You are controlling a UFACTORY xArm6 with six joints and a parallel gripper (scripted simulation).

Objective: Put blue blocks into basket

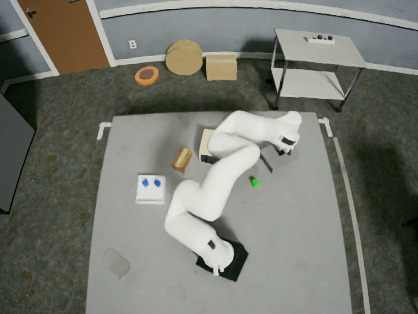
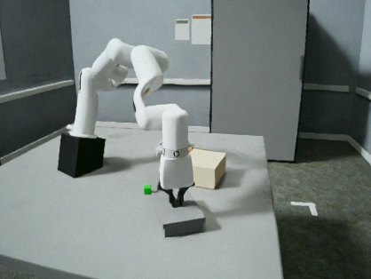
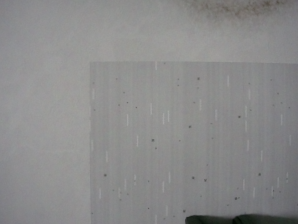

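My gripper is now 3 cm above the lid. From my hand the other things lie so: light wooden cabinet 32 cm to the left, 6 cm ahead, 3 cm below; then metal box 5 cm below; then green block 16 cm to the left, 14 cm behind, 6 cm below.
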